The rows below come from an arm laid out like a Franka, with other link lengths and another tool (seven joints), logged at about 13 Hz.
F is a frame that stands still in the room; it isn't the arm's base.
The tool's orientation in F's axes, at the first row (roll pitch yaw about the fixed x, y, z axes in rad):
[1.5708 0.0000 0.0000]
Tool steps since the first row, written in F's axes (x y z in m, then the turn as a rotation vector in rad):
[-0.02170 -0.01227 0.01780 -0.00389 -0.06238 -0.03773]
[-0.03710 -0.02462 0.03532 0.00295 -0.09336 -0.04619]
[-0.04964 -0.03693 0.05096 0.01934 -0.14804 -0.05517]
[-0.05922 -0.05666 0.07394 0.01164 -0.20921 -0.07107]
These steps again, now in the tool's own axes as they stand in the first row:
[-0.02170 0.01780 0.01227 -0.00389 -0.03773 0.06238]
[-0.03710 0.03532 0.02462 0.00295 -0.04619 0.09336]
[-0.04964 0.05096 0.03693 0.01934 -0.05517 0.14804]
[-0.05922 0.07394 0.05666 0.01164 -0.07107 0.20921]

